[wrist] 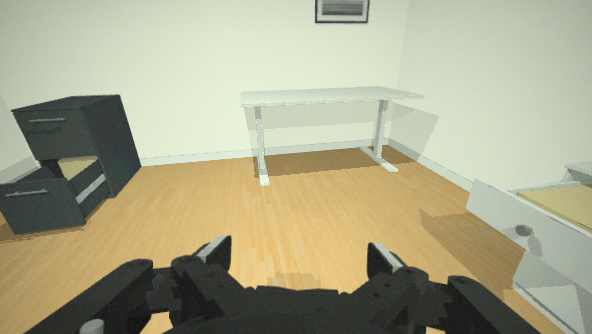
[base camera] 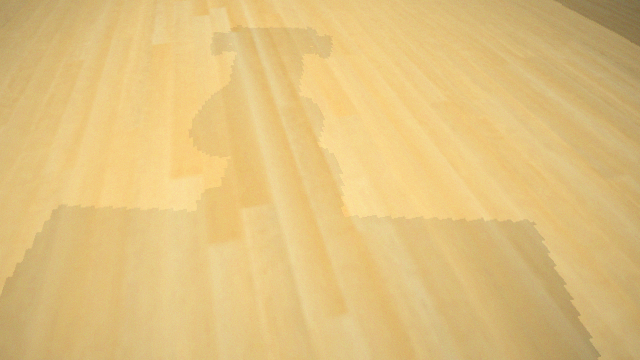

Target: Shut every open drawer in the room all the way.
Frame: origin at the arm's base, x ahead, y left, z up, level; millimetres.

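Seen in the pictures: gripper, fingertip midpoint: (wrist: 298, 253).
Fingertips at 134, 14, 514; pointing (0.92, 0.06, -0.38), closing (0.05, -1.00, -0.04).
Offsets run from my fingertips to a thing's top centre, as dx, dy, dz. "pt": to the spot under its first point. Level surfaces: height alone.
A dark grey cabinet (wrist: 111, 135) stands at the left in the wrist view. Its lower drawer (wrist: 42, 207) is pulled out, and its upper drawer (wrist: 55, 137) is shut. Each has a bar handle. At the right edge of the wrist view a white cabinet (wrist: 582, 172) shows in part. Its upper drawer {pt +626, -584, -346} (wrist: 492, 206), with a round grey knob {pt +500, -588, -343} (wrist: 523, 230), is pulled out; the rest of this cabinet is cut off by the frame. My gripper (wrist: 298, 253) is open and empty, above the floor, between the two cabinets in the view and apart from both.
A white desk {dz -191} (wrist: 330, 95) with two legs stands against the back wall, between the cabinets in the view. A framed picture (wrist: 342, 9) hangs above it. The base camera view shows wooden floor {dz -911} (base camera: 425, 125) with the robot's shadow (base camera: 270, 125) on it.
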